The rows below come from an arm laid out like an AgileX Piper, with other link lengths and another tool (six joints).
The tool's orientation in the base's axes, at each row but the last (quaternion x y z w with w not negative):
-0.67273 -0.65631 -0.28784 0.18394
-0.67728 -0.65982 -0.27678 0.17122
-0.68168 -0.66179 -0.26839 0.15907
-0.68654 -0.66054 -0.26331 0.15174
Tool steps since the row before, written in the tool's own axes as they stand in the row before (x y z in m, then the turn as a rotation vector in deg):
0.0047 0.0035 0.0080 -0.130 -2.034 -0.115
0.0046 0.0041 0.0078 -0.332 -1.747 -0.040
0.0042 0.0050 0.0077 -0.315 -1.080 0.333
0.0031 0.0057 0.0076 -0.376 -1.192 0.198
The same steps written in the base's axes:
0.0045 0.0084 -0.0027 -2.025 -0.029 -0.259
0.0051 0.0080 -0.0028 -1.725 -0.166 -0.401
0.0061 0.0075 -0.0031 -1.009 0.013 -0.599
0.0068 0.0063 -0.0037 -1.140 -0.104 -0.539

